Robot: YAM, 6 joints.
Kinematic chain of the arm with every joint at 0, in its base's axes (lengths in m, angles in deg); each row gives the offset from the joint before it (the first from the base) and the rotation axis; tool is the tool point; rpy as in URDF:
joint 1: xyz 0 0 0.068 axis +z
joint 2: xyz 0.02 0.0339 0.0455 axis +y
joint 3: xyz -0.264 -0.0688 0 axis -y
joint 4: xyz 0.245 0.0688 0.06 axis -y
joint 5: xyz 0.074 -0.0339 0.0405 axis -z
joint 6: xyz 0.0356 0 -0.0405 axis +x
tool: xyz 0 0 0 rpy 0 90 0
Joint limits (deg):
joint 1: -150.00..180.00
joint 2: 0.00..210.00
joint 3: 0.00..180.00
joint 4: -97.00..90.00
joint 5: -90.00..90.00
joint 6: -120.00..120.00
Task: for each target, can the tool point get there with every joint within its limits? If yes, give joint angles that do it. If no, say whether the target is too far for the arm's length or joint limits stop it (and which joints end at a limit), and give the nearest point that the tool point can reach.
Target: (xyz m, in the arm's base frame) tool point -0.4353 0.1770 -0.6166
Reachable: no: too far | nearest point -0.3466 0.1409 -0.3579 | short by 0.276 m
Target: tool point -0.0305 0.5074 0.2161
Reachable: yes | joints 90.50 126.76 89.79 31.40 -47.04 84.16
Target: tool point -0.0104 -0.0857 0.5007
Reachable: yes | joints 61.92 18.79 62.14 38.78 61.06 3.22
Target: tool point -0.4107 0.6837 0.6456
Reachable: no: too far | nearest point -0.2763 0.4599 0.4669 | short by 0.316 m
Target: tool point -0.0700 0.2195 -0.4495
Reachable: no: joint limits stop it (at a limit: joint 2) | nearest point -0.0709 0.2223 -0.3800 | short by 0.070 m
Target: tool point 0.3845 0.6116 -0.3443
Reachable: no: too far | nearest point 0.2910 0.4629 -0.2235 | short by 0.213 m
